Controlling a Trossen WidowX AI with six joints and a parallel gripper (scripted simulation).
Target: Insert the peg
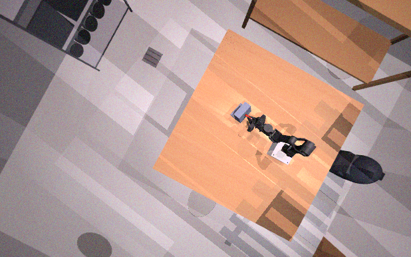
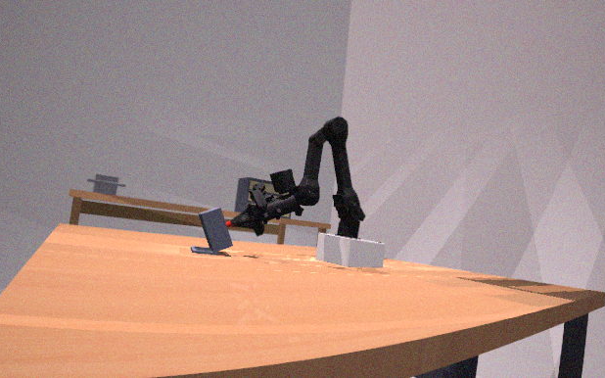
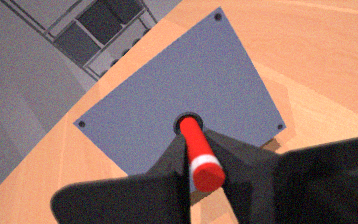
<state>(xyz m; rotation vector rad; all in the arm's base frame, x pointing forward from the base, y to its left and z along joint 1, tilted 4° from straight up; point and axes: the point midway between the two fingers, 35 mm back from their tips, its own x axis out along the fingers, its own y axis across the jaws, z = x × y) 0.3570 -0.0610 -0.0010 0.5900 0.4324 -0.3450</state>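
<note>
My gripper tip is now 4 cm short of the sloped panel, 2 cm above it and 1 cm to the left of it. From my gripper tip the other things lie so: red peg (1 cm behind, 1 cm above).
</note>
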